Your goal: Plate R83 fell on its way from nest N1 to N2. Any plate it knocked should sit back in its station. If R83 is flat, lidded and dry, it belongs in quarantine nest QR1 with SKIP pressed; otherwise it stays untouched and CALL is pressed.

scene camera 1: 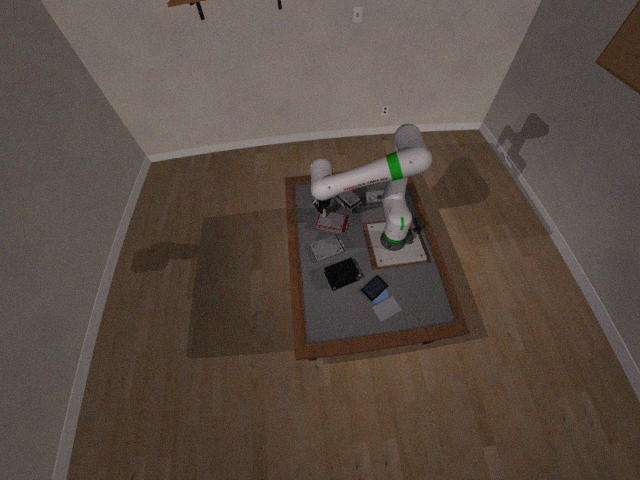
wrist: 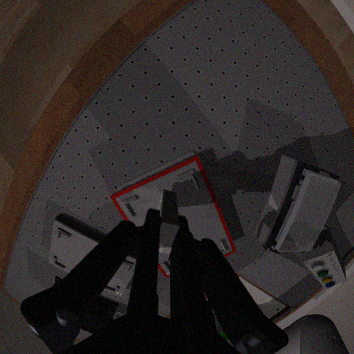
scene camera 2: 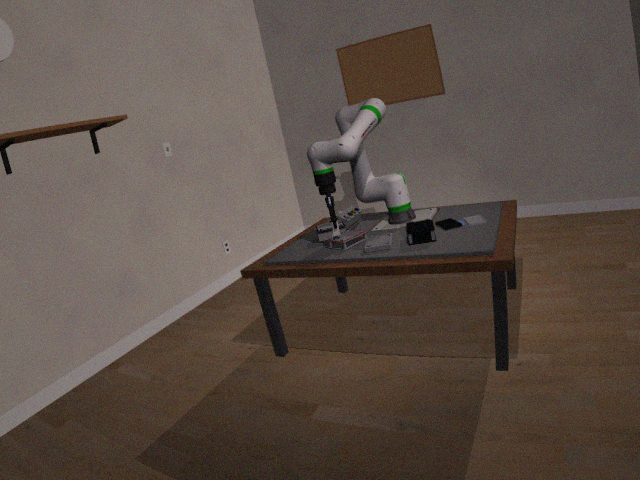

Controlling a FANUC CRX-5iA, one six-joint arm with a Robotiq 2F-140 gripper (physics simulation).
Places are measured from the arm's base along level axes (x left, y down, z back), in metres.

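Pixels of known places: gripper, fingertip midpoint: (scene camera 1: 323, 215) (wrist: 165, 202) (scene camera 2: 337, 235); arm's base at its link origin: (scene camera 1: 392, 240) (scene camera 2: 402, 219).
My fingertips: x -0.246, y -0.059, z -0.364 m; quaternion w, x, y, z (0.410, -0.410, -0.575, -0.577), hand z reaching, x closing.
Ahead of a thing's pixels: the offset from my fingertips to its middle. Level surfaces: height alone.
My gripper (scene camera 1: 324, 212) (scene camera 2: 335, 230) (wrist: 165, 202) is shut and empty. It hangs just over the red-outlined nest {dy +0.036, dx +0.030, dz +0.042 m} (scene camera 1: 330, 230) (wrist: 154, 177) at the back left of the grey mat {dy +0.059 m} (scene camera 1: 413, 295). The nest's grey floor and corner brackets show bare in the wrist view. A white plate {dy -0.003, dx -0.098, dz +0.192 m} (wrist: 305, 207) (scene camera 1: 350, 199) stands tilted on its edge to the right of that nest, not flat. A small button box {dy +0.017, dx -0.058, dz +0.409 m} (wrist: 324, 270) (scene camera 1: 374, 196) with green, yellow and blue buttons sits beyond the plate, near the arm's base.
A nest with a pale plate {dy +0.045, dx +0.199, dz -0.035 m} (scene camera 1: 327, 248) (scene camera 2: 378, 243) (wrist: 70, 242) lies beside the red one. A black plate {dy +0.028, dx +0.385, dz +0.002 m} (scene camera 1: 342, 272) (scene camera 2: 420, 231), a dark blue block {dy +0.052, dx +0.501, dz +0.152 m} (scene camera 1: 374, 288) and a pale flat lid {dy +0.055, dx +0.628, dz +0.174 m} (scene camera 1: 387, 309) lie further along. The arm's base (scene camera 1: 396, 238) stands at the right.
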